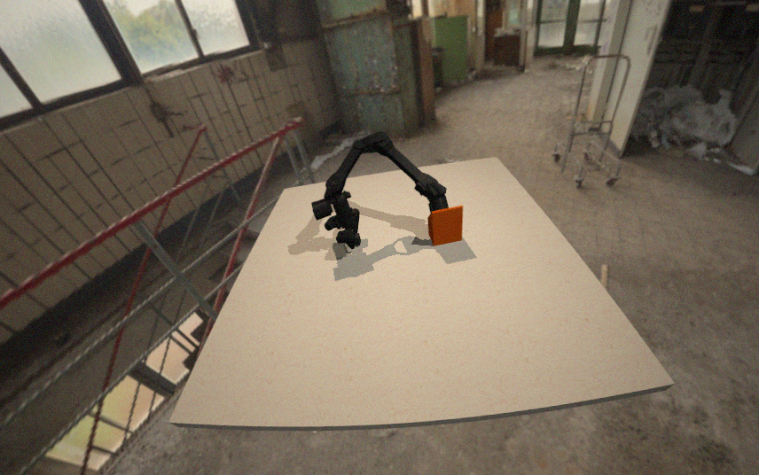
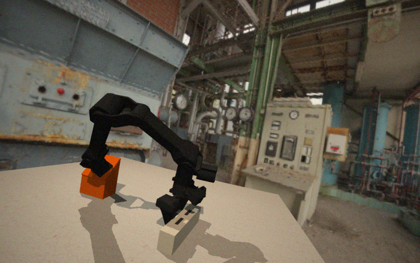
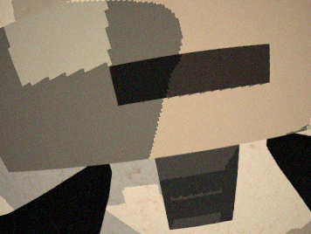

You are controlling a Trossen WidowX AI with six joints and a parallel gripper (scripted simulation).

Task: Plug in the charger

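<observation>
Right now the two-prong charger is 2 cm ahead of my gripper tip and 1 cm above it.
</observation>
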